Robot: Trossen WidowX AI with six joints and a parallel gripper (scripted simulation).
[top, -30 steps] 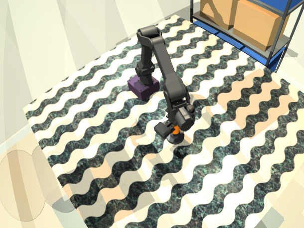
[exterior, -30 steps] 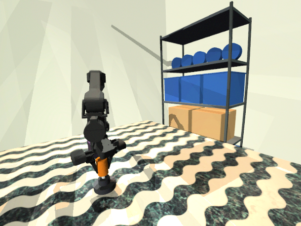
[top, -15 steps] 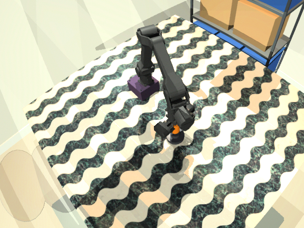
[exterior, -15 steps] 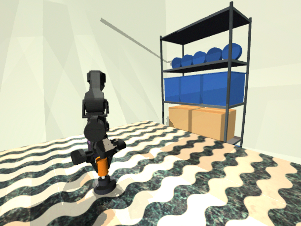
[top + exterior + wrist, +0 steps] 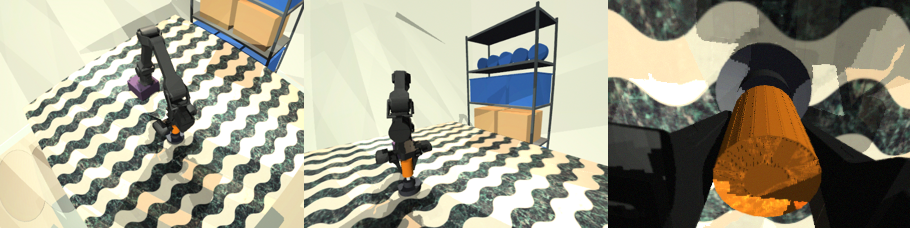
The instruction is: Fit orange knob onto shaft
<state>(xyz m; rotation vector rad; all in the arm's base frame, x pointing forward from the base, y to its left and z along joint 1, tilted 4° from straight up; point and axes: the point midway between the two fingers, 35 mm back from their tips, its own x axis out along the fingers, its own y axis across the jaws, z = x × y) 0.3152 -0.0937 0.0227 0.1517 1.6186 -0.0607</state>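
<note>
The orange knob is 30 mm above my gripper tip. Round my gripper tip: round grey pedestal 40 mm below.
</note>
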